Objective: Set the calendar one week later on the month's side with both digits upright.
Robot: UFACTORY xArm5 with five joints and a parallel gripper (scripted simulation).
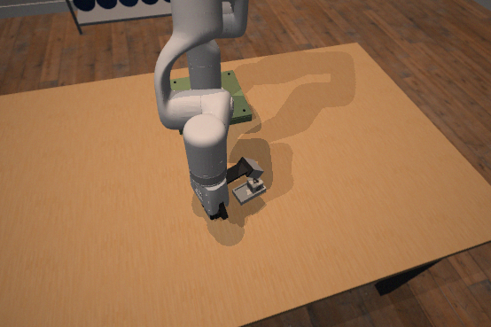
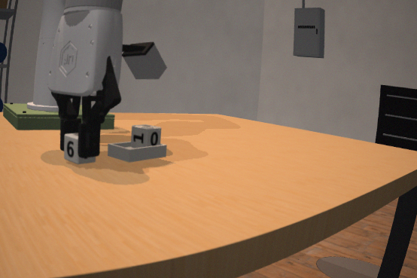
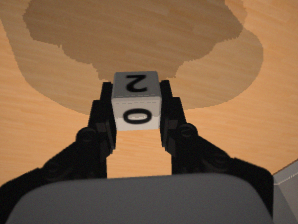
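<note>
Now: hand 10 mm above the digit cube. The rest, counted from my hand: tray (30 mm behind, 110 mm to the left, 20 mm below).
</note>
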